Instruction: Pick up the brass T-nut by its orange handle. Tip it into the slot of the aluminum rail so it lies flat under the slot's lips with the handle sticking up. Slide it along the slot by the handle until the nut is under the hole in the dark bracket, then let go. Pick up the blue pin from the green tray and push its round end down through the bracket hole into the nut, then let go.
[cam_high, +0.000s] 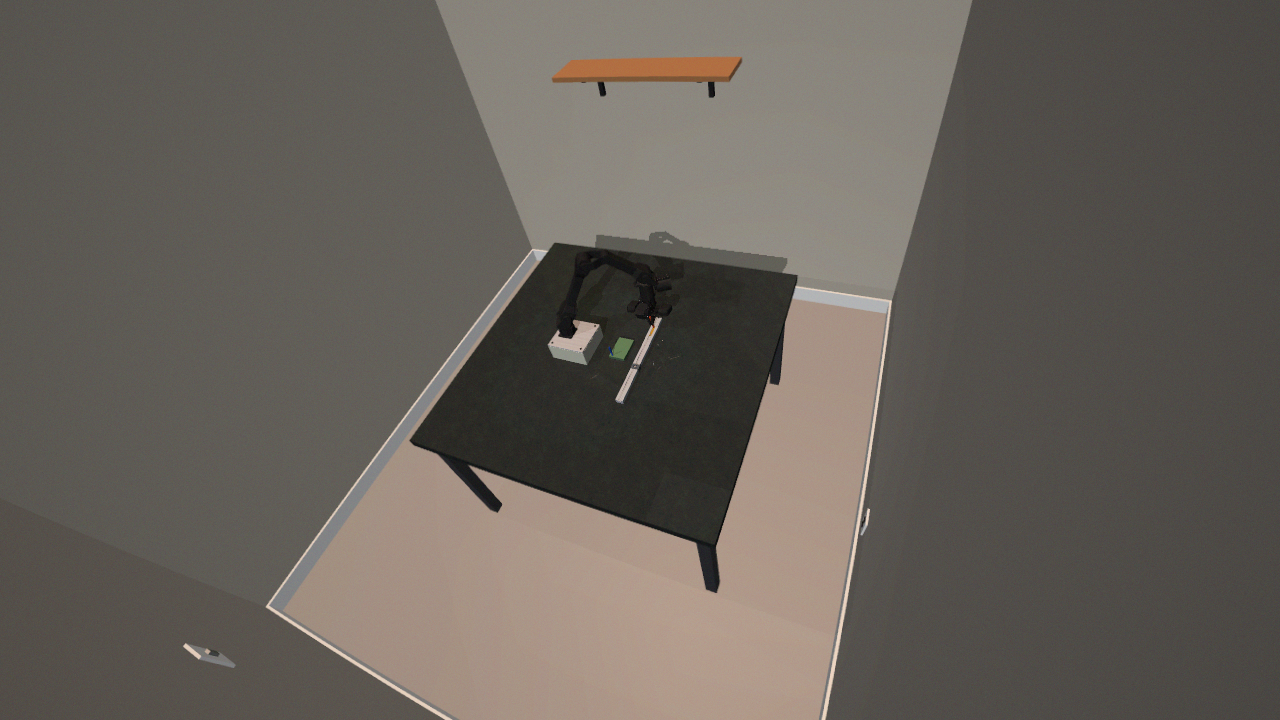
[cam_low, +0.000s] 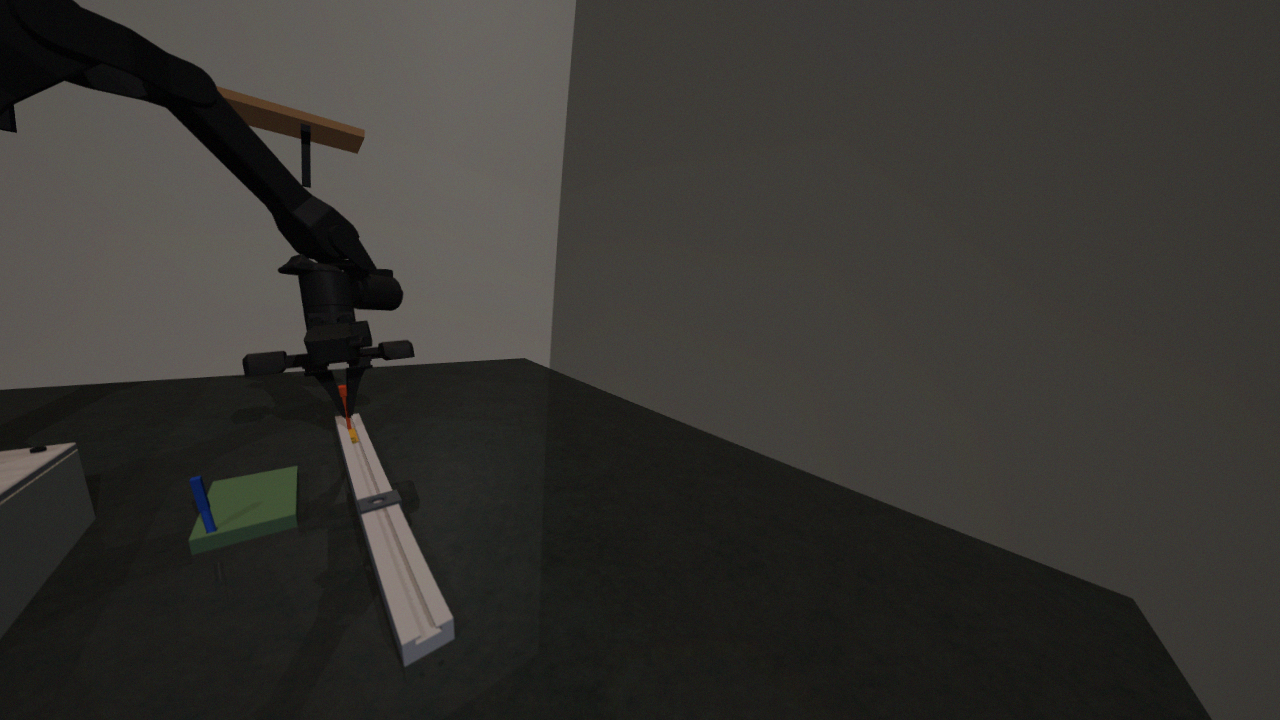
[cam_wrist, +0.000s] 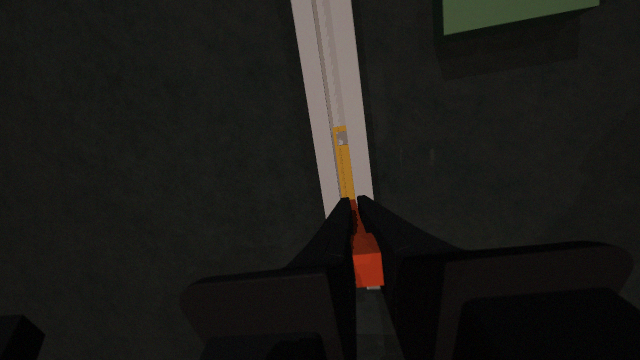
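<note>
The brass T-nut lies 2 cm to the right of my gripper tip and 1 cm above it. Round my gripper tip: aluminum rail: 19 cm to the right, 3 cm below; then green tray: 16 cm to the right, 11 cm behind, 3 cm below; then blue pin: 18 cm to the right, 12 cm behind, 1 cm below.
</note>
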